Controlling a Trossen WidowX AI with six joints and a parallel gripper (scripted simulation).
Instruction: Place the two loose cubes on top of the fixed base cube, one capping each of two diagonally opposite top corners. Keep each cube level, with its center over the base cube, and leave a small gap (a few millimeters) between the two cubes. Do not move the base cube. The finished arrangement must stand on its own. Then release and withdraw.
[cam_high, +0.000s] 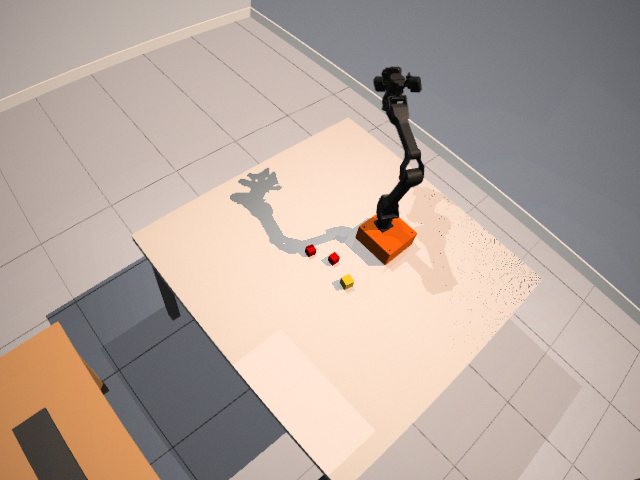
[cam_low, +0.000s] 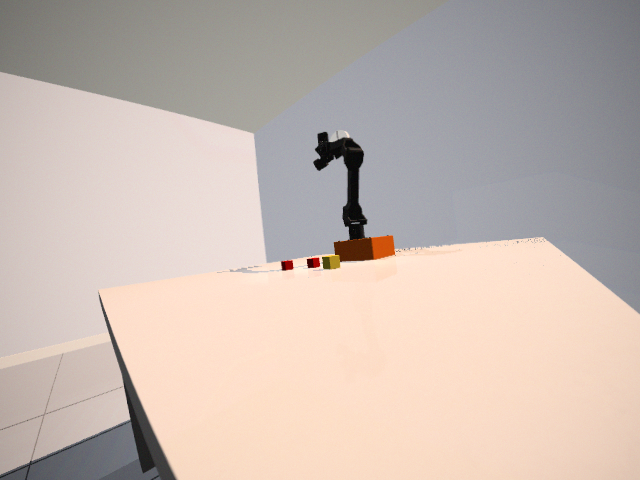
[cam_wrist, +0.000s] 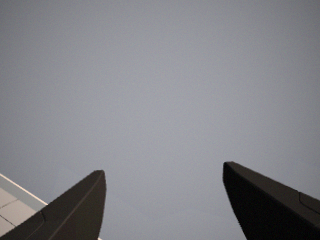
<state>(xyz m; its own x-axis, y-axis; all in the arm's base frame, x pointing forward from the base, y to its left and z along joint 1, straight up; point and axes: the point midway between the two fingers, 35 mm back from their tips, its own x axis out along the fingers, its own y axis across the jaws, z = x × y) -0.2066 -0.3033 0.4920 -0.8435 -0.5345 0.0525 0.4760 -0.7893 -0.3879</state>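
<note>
The yellow base cube lies 52 cm ahead of my gripper tip, 44 cm to the left of it and 56 cm below it.
</note>
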